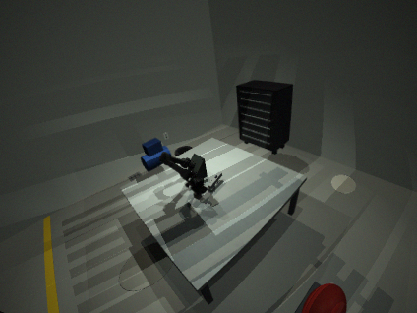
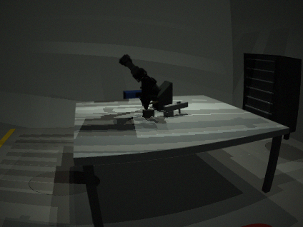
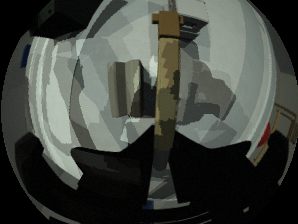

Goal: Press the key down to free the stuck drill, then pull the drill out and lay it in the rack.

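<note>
Now: gripper tip 4 cm to the right of the drill, 4 cm below it and 1 cm past it. Round my gripper tip: small dark block: 5 cm behind, 4 cm below, 3 cm to the left.
</note>
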